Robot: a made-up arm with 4 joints. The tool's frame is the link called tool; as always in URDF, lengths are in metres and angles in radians. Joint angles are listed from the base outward.
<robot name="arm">
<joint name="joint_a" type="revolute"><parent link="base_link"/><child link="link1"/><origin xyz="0.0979 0.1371 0.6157" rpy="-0.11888 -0.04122 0.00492"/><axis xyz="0 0 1"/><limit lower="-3.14" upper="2.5"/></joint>
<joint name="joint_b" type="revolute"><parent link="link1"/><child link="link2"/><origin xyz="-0.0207 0.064 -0.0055" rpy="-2.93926 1.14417 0.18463"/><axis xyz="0 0 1"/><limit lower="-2.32" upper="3.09"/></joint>
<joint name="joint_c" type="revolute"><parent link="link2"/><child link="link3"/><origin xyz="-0.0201 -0.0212 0.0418" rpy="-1.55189 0.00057 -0.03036"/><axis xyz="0 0 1"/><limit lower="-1.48" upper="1.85"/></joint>
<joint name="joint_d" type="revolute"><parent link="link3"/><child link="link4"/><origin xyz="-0.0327 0.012 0.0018" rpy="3.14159 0 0"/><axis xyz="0 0 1"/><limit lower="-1.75" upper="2.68"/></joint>
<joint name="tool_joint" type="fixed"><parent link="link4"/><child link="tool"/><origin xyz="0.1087 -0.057 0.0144" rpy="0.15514 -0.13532 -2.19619"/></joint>
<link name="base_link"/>
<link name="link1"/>
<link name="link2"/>
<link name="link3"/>
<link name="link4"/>
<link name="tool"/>
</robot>
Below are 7 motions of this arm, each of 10 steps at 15 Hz.
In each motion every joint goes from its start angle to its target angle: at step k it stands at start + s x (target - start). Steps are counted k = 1, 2, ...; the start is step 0. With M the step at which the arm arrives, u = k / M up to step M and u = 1 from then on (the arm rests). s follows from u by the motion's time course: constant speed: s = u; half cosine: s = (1 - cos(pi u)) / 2; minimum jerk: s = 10 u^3 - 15 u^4 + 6 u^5.
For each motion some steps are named. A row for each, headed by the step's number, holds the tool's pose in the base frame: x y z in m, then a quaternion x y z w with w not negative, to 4 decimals.
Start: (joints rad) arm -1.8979 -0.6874 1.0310 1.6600
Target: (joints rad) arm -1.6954 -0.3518 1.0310 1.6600
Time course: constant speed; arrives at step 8
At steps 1, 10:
1: 0.2613 0.1637 0.5534 -0.3968 0.0600 -0.7819 0.4771
10: 0.2406 0.1825 0.5308 -0.4821 0.1418 -0.7134 0.4885

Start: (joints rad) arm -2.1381 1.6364 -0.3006 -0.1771
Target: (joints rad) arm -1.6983 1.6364 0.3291 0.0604
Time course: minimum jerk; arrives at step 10
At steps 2, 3, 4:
2: 0.0907 0.1223 0.5877 0.6806 -0.7069 0.1428 0.1288
3: 0.0928 0.1184 0.5896 0.7108 -0.6772 0.1378 0.1307
4: 0.0966 0.1132 0.5922 0.7527 -0.6313 0.1302 0.1338

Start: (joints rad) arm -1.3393 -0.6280 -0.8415 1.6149
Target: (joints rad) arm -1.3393 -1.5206 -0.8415 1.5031
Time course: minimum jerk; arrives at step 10
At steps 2, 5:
2: 0.0951 0.3089 0.6143 -0.1497 0.3055 0.0895 0.9361
5: 0.0741 0.2957 0.5951 -0.1688 0.1190 0.1450 0.9676

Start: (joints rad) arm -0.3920 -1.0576 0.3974 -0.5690
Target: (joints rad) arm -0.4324 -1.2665 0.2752 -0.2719
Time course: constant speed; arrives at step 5
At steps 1, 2, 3, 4, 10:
1: 0.1438 0.1734 0.6766 -0.0761 -0.4072 -0.7675 0.4893
2: 0.1476 0.1796 0.6719 -0.0681 -0.3965 -0.7491 0.5262
3: 0.1505 0.1863 0.6676 -0.0591 -0.3866 -0.7288 0.5621
4: 0.1525 0.1934 0.6635 -0.0491 -0.3774 -0.7066 0.5966
10: 0.1536 0.2008 0.6598 -0.0384 -0.3690 -0.6824 0.6298

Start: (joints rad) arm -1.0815 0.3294 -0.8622 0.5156
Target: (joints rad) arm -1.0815 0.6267 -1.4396 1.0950
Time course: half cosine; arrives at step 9
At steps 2, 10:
2: 0.1343 0.2638 0.5121 -0.5155 0.4948 -0.2848 0.6391
10: 0.1492 0.3222 0.5819 -0.1364 0.7800 -0.0807 0.6054

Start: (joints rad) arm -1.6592 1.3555 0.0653 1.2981
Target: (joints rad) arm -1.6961 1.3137 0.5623 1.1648
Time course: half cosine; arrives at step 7
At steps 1, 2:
1: 0.1531 0.2275 0.5123 -0.4451 0.8116 -0.3621 0.1103
2: 0.1472 0.2217 0.5132 -0.4806 0.7933 -0.3603 0.0991

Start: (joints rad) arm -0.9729 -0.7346 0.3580 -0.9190
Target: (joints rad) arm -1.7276 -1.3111 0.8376 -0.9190
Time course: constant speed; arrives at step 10
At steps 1, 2, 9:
1: 0.1162 0.1429 0.7115 0.2516 0.4219 0.8700 0.0429
2: 0.1064 0.1404 0.7104 0.2318 0.4063 0.8789 0.0935
9: 0.0459 0.1562 0.6750 0.0772 0.2950 0.8384 0.4517

